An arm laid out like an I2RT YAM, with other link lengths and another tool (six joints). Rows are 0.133 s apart.
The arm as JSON. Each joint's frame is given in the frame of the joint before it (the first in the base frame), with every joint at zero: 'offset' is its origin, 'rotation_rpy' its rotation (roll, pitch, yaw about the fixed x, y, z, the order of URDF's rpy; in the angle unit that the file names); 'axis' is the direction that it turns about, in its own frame. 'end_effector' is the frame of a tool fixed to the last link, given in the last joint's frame.
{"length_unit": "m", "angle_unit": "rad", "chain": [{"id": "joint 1", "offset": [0.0, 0.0, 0.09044], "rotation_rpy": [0.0, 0.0, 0.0], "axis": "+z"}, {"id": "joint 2", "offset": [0.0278, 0.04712, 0.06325], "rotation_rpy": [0.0, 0.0, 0.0], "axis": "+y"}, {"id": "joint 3", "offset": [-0.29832, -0.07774, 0.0], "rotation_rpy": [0.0, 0.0, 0.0], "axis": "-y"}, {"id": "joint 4", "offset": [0.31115, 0.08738, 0.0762], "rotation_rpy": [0.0, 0.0, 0.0], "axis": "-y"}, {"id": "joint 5", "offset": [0.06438, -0.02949, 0.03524], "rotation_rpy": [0.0, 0.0, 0.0], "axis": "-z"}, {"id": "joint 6", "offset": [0.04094, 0.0, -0.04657], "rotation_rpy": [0.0, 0.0, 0.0], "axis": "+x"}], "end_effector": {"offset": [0.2, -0.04, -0.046], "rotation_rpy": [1.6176, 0.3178, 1.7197]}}
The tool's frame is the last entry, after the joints.
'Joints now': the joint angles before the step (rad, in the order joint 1, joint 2, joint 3, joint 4, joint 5, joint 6). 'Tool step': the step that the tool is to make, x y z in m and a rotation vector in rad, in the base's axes. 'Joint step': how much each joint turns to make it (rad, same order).
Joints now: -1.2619, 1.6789, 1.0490, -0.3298, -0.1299, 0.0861
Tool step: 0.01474, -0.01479, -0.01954, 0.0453, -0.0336, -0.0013
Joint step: -0.0020, 0.1097, 0.0745, 0.0059, -0.0383, 0.0254
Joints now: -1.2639, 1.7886, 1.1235, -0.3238, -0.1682, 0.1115
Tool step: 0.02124, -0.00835, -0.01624, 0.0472, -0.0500, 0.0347
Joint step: 0.0007, 0.0926, 0.0699, -0.0062, -0.0705, 0.0047
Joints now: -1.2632, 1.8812, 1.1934, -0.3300, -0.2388, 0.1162
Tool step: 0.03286, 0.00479, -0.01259, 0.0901, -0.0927, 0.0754
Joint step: 0.0002, 0.0943, 0.0887, -0.0547, -0.1377, -0.0078
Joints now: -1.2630, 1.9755, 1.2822, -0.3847, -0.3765, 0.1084
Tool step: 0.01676, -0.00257, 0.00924, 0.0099, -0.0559, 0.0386
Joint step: -0.0008, 0.0170, 0.0415, -0.0205, -0.0682, -0.0087
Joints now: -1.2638, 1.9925, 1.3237, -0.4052, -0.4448, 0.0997
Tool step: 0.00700, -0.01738, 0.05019, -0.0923, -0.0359, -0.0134
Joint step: 0.0023, -0.0826, 0.0190, 0.0051, 0.0029, 0.0184
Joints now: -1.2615, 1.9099, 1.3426, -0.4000, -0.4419, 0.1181
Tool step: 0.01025, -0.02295, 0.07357, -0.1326, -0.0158, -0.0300
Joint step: 0.0251, -0.0875, 0.0717, -0.0168, 0.0554, 0.0286
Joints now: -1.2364, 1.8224, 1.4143, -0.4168, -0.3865, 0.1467
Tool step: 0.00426, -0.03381, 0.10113, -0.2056, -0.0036, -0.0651
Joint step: 0.0333, -0.0742, 0.1247, 0.0007, 0.1180, 0.0156
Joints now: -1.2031, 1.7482, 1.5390, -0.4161, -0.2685, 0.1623
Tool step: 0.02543, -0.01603, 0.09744, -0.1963, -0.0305, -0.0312
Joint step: 0.0699, -0.0284, 0.1356, 0.0307, 0.1116, 0.0088
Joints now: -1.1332, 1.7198, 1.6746, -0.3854, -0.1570, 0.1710
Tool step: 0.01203, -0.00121, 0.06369, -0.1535, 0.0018, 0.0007
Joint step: 0.0448, -0.0296, 0.0554, 0.0457, 0.0660, -0.0498
